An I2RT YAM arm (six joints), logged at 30 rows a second.
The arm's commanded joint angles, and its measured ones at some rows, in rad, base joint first. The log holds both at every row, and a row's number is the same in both.
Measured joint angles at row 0:
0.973, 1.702, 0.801, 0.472, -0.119, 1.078
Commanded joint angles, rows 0 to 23:
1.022, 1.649, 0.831, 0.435, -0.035, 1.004
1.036, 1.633, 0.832, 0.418, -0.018, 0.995
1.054, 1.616, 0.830, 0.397, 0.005, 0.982
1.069, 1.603, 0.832, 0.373, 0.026, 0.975
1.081, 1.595, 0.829, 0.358, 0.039, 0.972
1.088, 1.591, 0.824, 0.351, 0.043, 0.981
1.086, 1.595, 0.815, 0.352, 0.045, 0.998
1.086, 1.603, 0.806, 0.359, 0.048, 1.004
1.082, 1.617, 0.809, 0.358, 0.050, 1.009
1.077, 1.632, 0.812, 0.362, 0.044, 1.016
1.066, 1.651, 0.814, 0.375, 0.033, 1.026
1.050, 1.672, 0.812, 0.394, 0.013, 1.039
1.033, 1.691, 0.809, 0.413, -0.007, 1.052
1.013, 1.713, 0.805, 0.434, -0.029, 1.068
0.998, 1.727, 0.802, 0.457, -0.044, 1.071
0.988, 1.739, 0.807, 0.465, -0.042, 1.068
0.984, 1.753, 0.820, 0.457, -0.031, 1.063
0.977, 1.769, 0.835, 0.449, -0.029, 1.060
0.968, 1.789, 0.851, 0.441, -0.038, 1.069
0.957, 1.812, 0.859, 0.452, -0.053, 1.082
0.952, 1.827, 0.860, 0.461, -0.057, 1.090
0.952, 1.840, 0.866, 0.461, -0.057, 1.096
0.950, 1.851, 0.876, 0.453, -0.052, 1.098
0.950, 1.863, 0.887, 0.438, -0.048, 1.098
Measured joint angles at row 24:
0.953, 1.841, 0.868, 0.428, -0.045, 1.070
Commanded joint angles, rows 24 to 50:
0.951, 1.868, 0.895, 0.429, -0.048, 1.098
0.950, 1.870, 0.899, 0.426, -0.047, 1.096
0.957, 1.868, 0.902, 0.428, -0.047, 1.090
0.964, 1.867, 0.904, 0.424, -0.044, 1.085
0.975, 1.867, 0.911, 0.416, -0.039, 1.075
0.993, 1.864, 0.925, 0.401, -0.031, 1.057
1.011, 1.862, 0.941, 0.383, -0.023, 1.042
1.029, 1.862, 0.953, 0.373, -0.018, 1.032
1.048, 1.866, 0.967, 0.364, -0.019, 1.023
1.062, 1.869, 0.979, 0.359, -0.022, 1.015
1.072, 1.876, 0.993, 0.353, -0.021, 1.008
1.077, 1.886, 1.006, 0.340, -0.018, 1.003
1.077, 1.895, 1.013, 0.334, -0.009, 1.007
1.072, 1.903, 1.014, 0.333, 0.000, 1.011
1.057, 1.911, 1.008, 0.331, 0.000, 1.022
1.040, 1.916, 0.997, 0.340, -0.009, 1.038
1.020, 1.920, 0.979, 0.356, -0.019, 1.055
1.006, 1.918, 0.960, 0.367, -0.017, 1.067
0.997, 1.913, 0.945, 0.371, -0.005, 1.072
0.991, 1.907, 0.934, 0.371, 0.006, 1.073
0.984, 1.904, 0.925, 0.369, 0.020, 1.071
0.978, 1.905, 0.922, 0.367, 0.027, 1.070
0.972, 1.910, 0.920, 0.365, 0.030, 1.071
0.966, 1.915, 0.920, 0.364, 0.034, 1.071
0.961, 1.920, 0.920, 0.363, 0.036, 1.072
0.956, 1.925, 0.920, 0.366, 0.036, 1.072
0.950, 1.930, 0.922, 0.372, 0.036, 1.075
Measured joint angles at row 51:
0.963, 1.917, 0.923, 0.377, 0.003, 1.058
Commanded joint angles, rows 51 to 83:
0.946, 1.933, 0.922, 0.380, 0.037, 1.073
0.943, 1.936, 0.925, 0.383, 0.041, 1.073
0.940, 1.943, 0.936, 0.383, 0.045, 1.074
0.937, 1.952, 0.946, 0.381, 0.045, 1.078
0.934, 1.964, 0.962, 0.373, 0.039, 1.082
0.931, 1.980, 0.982, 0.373, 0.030, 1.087
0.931, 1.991, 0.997, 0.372, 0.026, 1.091
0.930, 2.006, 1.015, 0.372, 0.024, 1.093
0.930, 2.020, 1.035, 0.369, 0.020, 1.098
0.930, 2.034, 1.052, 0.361, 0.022, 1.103
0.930, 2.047, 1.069, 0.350, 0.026, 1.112
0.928, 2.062, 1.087, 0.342, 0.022, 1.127
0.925, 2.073, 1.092, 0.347, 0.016, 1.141
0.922, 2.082, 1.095, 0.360, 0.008, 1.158
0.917, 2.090, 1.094, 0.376, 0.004, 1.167
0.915, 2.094, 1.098, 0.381, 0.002, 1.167
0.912, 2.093, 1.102, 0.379, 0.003, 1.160
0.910, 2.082, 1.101, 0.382, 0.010, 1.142
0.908, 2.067, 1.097, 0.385, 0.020, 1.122
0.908, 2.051, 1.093, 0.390, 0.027, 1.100
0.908, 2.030, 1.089, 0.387, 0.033, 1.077
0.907, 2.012, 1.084, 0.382, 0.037, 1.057
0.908, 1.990, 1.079, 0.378, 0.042, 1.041
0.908, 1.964, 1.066, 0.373, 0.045, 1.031
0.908, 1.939, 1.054, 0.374, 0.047, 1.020
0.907, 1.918, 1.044, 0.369, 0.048, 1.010
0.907, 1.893, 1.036, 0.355, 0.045, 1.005
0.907, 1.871, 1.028, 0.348, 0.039, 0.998
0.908, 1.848, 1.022, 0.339, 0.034, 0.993
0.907, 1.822, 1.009, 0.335, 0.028, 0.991
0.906, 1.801, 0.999, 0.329, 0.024, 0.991
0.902, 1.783, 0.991, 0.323, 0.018, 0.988
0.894, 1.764, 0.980, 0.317, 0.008, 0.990
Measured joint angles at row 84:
0.905, 1.806, 0.994, 0.296, 0.010, 1.013
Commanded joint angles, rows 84 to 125:
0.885, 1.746, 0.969, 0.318, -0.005, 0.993
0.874, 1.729, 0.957, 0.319, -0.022, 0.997
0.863, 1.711, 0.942, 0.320, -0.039, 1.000
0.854, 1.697, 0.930, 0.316, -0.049, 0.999
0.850, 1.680, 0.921, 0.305, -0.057, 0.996
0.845, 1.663, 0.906, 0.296, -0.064, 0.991
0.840, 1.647, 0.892, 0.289, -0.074, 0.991
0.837, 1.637, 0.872, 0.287, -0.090, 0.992
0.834, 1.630, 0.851, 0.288, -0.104, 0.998
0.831, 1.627, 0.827, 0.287, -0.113, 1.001
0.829, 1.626, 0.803, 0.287, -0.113, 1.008
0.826, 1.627, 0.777, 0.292, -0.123, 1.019
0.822, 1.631, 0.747, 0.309, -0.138, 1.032
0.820, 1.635, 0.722, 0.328, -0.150, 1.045
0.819, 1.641, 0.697, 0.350, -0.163, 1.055
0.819, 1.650, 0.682, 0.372, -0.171, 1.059
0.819, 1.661, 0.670, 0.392, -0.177, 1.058
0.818, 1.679, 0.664, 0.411, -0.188, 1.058
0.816, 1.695, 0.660, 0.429, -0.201, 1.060
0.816, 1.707, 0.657, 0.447, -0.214, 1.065
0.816, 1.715, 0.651, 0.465, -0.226, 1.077
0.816, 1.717, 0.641, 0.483, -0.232, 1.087
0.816, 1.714, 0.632, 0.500, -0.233, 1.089
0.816, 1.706, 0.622, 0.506, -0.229, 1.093
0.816, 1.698, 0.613, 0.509, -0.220, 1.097
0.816, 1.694, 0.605, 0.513, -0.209, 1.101
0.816, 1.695, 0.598, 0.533, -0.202, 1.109
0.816, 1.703, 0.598, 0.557, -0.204, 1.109
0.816, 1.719, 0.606, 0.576, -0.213, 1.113
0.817, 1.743, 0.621, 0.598, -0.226, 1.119
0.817, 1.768, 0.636, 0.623, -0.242, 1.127
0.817, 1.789, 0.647, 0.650, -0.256, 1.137
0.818, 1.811, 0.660, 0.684, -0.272, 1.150
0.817, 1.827, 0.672, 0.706, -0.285, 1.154
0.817, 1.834, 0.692, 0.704, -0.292, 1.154
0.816, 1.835, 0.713, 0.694, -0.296, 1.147
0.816, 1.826, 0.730, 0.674, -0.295, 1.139
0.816, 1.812, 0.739, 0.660, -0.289, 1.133
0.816, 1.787, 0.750, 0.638, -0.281, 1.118
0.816, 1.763, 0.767, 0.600, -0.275, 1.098
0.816, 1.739, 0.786, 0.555, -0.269, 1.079
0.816, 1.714, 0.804, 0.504, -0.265, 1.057
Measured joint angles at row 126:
0.817, 1.765, 0.765, 0.549, -0.263, 1.113
